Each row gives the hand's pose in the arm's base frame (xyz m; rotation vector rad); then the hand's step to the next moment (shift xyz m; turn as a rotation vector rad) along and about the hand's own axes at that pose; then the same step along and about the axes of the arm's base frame.
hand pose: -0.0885 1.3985 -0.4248 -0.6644 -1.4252 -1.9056
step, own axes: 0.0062 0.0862 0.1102 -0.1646 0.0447 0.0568
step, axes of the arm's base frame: 0.0624 0.0882 0.0891 0.1421 0.0795 -0.0762
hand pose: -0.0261 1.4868 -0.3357 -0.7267 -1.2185 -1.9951
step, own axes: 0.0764 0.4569 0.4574 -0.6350 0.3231 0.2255
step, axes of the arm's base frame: 0.3608 0.2440 0.4838 0.6669 0.2625 -0.2117
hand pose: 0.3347 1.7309 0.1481 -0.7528 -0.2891 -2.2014
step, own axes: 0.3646 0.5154 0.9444 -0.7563 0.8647 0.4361
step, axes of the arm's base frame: 0.5904 -0.1645 0.9565 1.2199 0.0612 -0.1342
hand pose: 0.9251 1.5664 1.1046 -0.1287 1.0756 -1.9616
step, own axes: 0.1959 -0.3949 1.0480 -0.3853 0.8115 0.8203
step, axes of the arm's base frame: 0.1058 -0.7121 0.8800 1.1332 -0.4411 0.0338
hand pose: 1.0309 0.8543 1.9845 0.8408 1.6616 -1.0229
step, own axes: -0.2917 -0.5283 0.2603 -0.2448 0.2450 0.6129
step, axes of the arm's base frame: -0.2846 -0.4707 0.3597 0.5158 -0.4740 0.0701
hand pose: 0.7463 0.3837 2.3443 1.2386 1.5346 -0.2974
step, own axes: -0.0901 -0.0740 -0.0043 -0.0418 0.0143 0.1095
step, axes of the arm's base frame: -0.0744 -0.0768 0.0467 0.0685 -0.0962 -0.0010
